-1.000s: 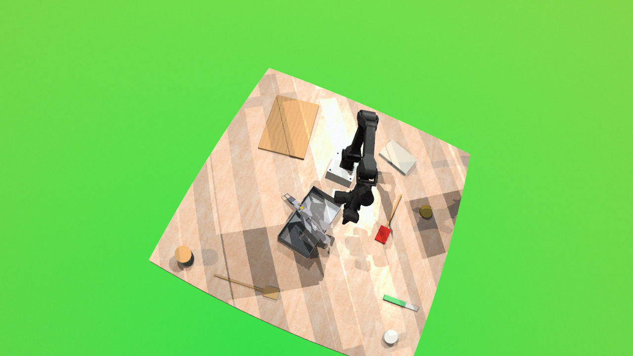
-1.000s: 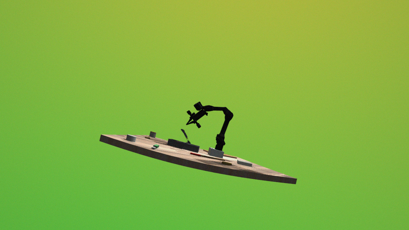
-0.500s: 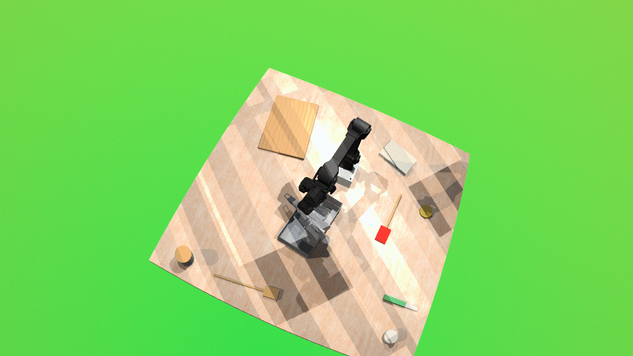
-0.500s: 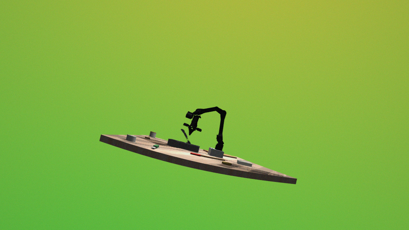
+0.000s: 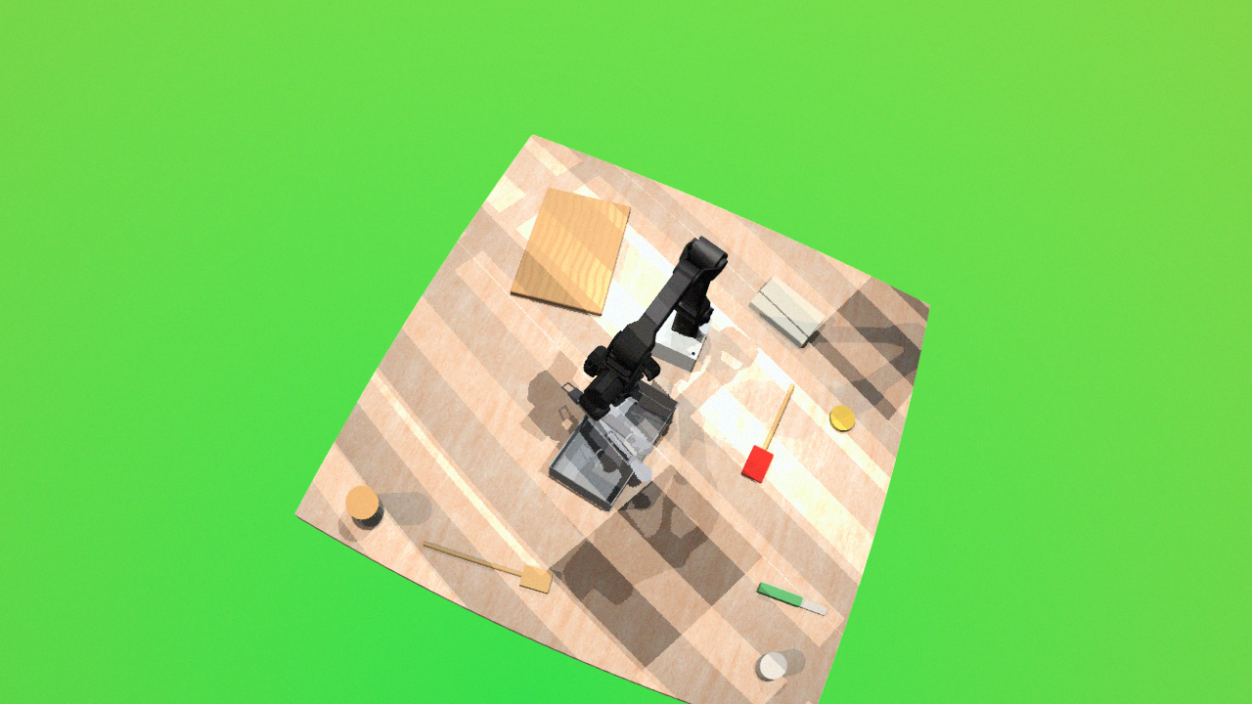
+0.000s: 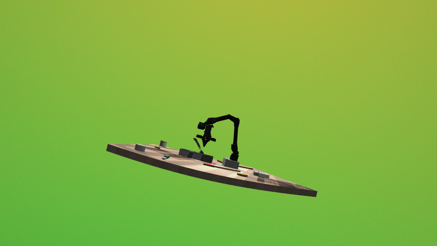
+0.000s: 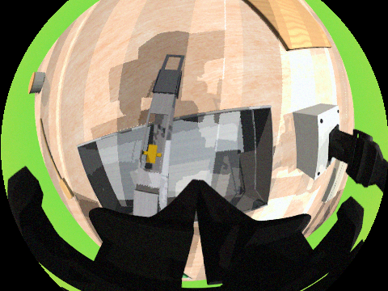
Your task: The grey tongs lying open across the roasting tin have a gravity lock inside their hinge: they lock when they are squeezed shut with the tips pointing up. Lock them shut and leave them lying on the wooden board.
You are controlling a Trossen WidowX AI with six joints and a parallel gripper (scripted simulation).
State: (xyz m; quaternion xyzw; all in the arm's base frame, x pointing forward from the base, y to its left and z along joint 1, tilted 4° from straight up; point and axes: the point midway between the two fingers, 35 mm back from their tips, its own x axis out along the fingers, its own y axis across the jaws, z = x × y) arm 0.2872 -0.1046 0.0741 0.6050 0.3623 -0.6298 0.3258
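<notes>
Now: the roasting tin 50 mm ahead of my gripper tip, 20 mm to the left of it and 100 mm below it. Round my gripper tip: wooden board (430 mm behind, 240 mm to the right, 120 mm below); white block (460 mm behind, 360 mm to the left, 110 mm below).
</notes>
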